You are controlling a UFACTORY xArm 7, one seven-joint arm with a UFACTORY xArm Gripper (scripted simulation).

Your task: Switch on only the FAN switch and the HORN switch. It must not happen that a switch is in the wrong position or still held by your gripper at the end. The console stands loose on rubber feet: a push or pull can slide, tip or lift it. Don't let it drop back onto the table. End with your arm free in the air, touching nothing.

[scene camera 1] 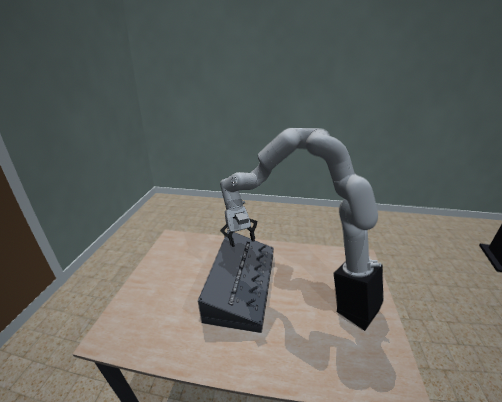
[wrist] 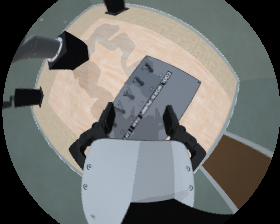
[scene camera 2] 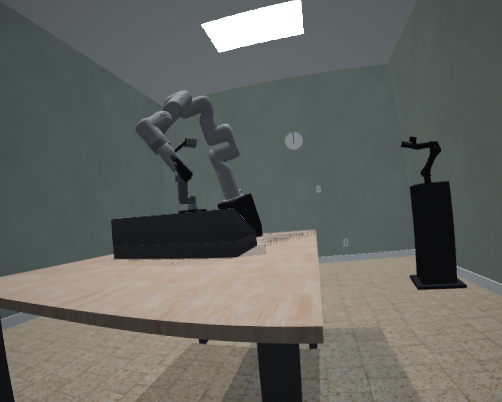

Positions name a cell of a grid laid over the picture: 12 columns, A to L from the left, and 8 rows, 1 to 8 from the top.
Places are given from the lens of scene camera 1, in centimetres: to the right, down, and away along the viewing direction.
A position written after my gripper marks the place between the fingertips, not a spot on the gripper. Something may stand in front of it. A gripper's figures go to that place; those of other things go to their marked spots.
my gripper (scene camera 1: F5): -3, 19, 110
console (scene camera 1: F7): -11, 42, 103
